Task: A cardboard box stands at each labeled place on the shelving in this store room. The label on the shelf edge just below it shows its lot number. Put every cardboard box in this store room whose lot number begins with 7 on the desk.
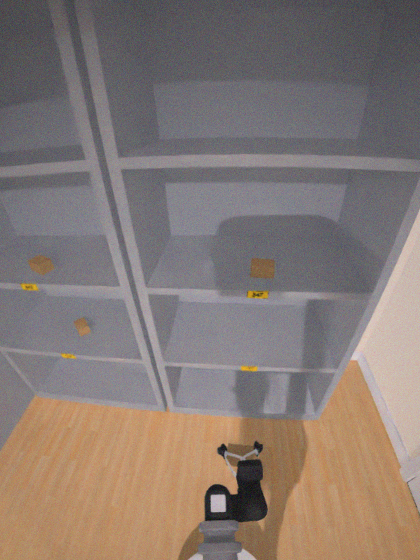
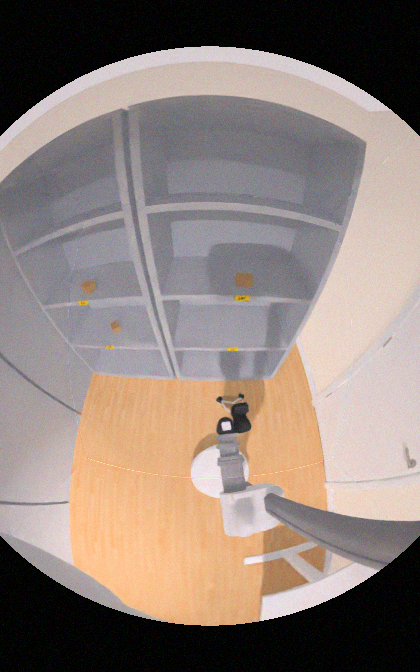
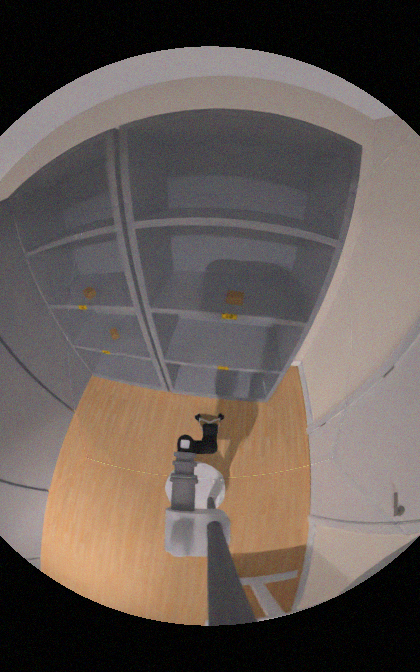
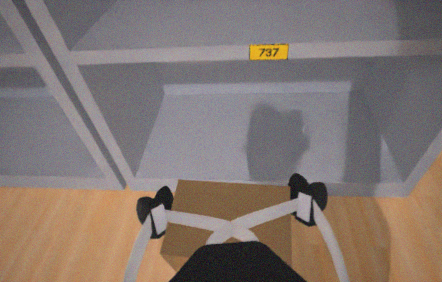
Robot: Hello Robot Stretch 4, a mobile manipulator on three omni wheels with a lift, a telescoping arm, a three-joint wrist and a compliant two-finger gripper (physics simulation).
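Places are measured from the robot's base along level axes (x left, y back, z up), in millimetres.
Where they show: gripper, fingertip midpoint: (image 1: 239, 445) (image 4: 231, 196).
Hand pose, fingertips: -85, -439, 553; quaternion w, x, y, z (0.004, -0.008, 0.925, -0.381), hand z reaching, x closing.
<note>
Things, the pixels of their top centre, and the offset from my fingertips, as dx, dy, dz. "spot": a spot on its surface instead. Level surfaces: height alone.
- brown cardboard box, top centre: (image 4: 228, 213) (image 1: 240, 453) +2, +36, +34
- yellow label 737, surface spot: (image 4: 269, 52) (image 1: 249, 368) spot: -91, -364, -64
- blurred label, surface spot: (image 1: 258, 295) spot: -93, -364, +390
- Wood floor, surface height: dz -581
My gripper (image 1: 240, 448) (image 2: 230, 398) (image 3: 209, 417) (image 4: 231, 196) is shut on a brown cardboard box (image 4: 230, 192) and holds it above the floor in front of the right shelving bay. The yellow label 737 (image 4: 269, 52) (image 1: 249, 368) is on a lower shelf edge; no box shows above it. Another box (image 1: 262, 268) (image 2: 244, 279) (image 3: 235, 298) stands one shelf higher, over a blurred label (image 1: 258, 295) that seems to read 347. Two boxes, an upper one (image 1: 41, 265) and a lower one (image 1: 82, 326), stand in the left bay over unreadable labels. I cannot identify the desk.
Grey shelving (image 1: 270, 161) (image 2: 240, 206) spans the front. A wall (image 1: 390, 320) and a door with a handle (image 2: 410, 457) (image 3: 398, 505) are at the right. Wood floor (image 1: 125, 475) lies between my base and the shelving. A white frame (image 2: 275, 554) lies at the lower right.
</note>
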